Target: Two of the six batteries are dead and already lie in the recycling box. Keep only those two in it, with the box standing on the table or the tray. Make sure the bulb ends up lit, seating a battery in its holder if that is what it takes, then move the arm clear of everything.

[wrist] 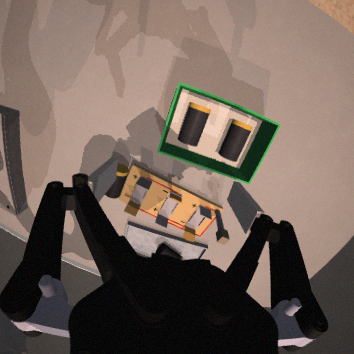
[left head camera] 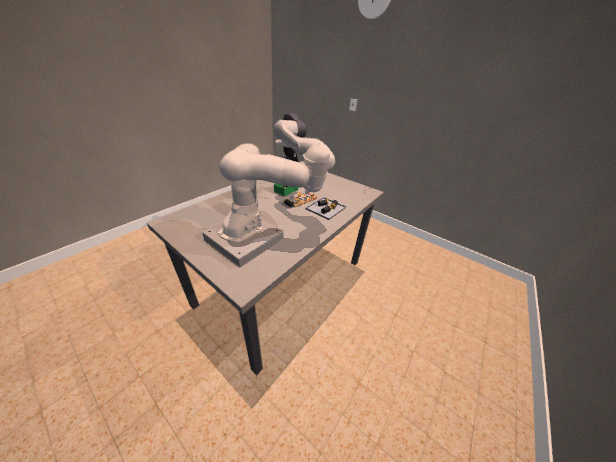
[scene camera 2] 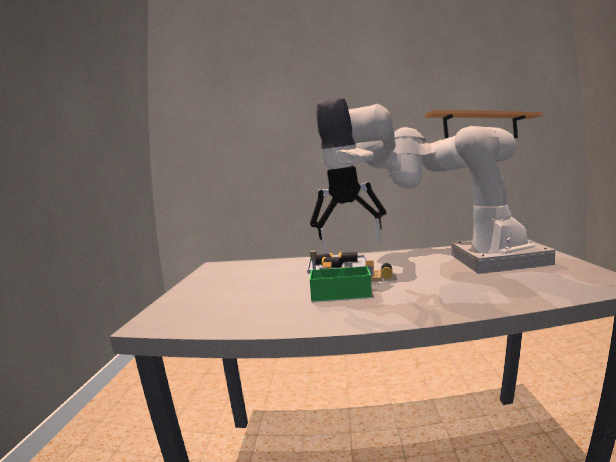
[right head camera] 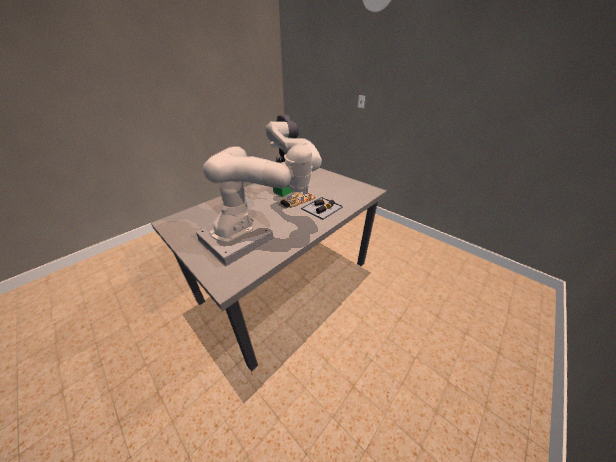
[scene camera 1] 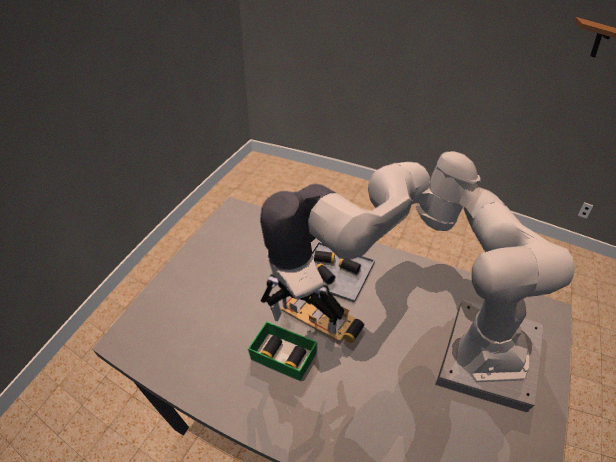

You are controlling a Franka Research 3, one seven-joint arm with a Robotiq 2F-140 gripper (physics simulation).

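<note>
The green recycling box (scene camera 1: 274,364) (scene camera 2: 341,286) (wrist: 264,150) stands upright on the table with two black batteries (scene camera 1: 272,346) (wrist: 194,125) lying in it. The tan holder board (scene camera 1: 341,331) (wrist: 129,185) has three bays that show no battery. A loose battery (scene camera 1: 354,330) (scene camera 2: 386,271) (wrist: 117,184) lies at one end. The small bulb post (scene camera 2: 313,256) (wrist: 222,232) at the other end looks dark. Three batteries (scene camera 1: 349,265) lie on the tray (scene camera 1: 350,289). My gripper (scene camera 1: 305,319) (scene camera 2: 351,241) (wrist: 174,180) is open and empty, pointing down above the board.
The arm's base plate (scene camera 1: 485,390) (scene camera 2: 505,260) stands on the table (scene camera 1: 165,310) (scene camera 2: 225,300), away from the box. The tray lies beside the board, on the side opposite the box. A wooden shelf (scene camera 2: 485,114) is on the wall behind the arm.
</note>
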